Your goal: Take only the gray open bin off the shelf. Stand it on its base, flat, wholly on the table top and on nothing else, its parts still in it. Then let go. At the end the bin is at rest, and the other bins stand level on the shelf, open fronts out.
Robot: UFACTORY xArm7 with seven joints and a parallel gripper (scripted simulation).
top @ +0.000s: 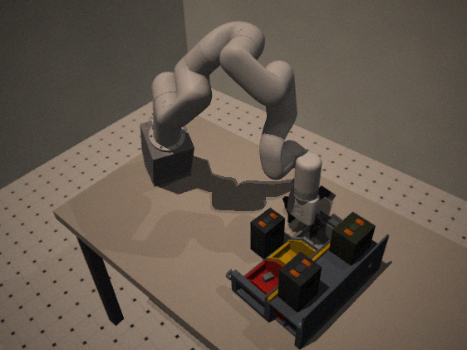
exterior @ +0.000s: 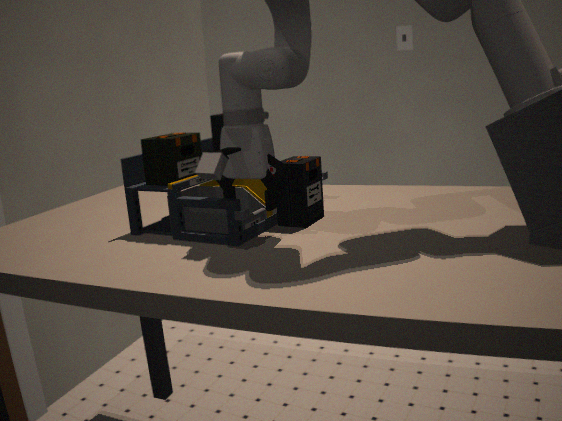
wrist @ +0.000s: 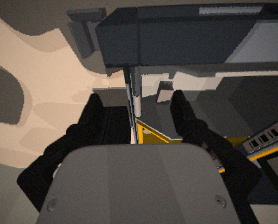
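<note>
Right now the gray open bin is 8 cm ahead of my hand and 2 cm below it. Also, from my hand: yellow bin: 8 cm ahead, 12 cm to the right, 2 cm below; then red bin: 7 cm ahead, 23 cm to the right, 2 cm below; then dark box: 6 cm behind, 10 cm to the right.
</note>
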